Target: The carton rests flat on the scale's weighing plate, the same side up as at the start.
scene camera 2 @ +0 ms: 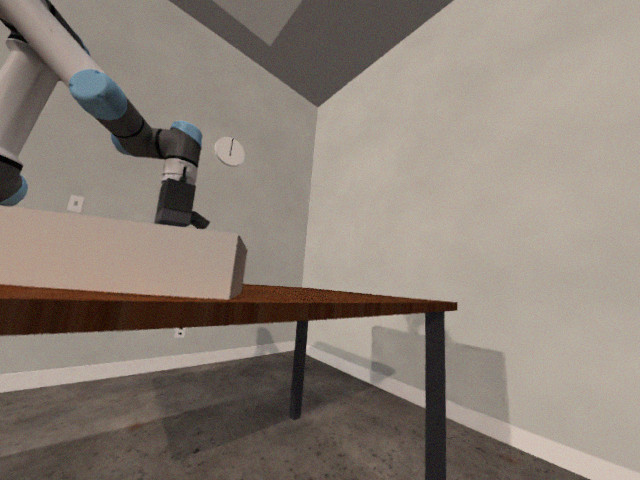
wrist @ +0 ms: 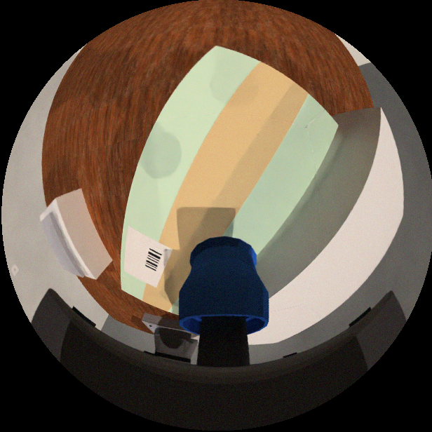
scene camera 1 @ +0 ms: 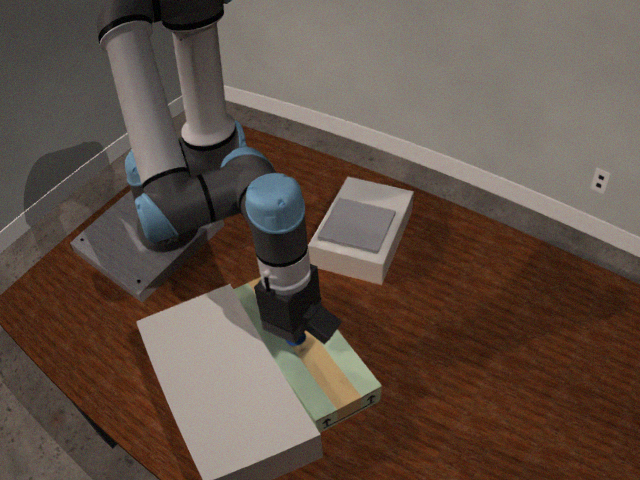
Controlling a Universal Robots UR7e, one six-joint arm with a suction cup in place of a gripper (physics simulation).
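Observation:
The carton [scene camera 1: 325,369] [wrist: 240,135], pale green with an orange-tan stripe, lies on the table beside the large white box. Its striped face is up, and up-arrows show on its near end face. A barcode label is on its top in the wrist view. The scale [scene camera 1: 346,263] [wrist: 87,232] stands farther back with its grey weighing plate [scene camera 1: 356,224] bare. My gripper [scene camera 1: 296,342] [wrist: 223,242] has its blue suction cup over the carton's top, apparently a little above it, with the suction off. In scene camera 2 the cup and the carton are hidden behind the white box.
The large white box [scene camera 1: 222,382] [scene camera 2: 118,258] [wrist: 355,240] stands close along the carton's left side in scene camera 1 and rises above it. The arm's grey base plate [scene camera 1: 113,248] is at the back left. Walls stand behind the wooden table [scene camera 1: 491,330] [scene camera 2: 336,310].

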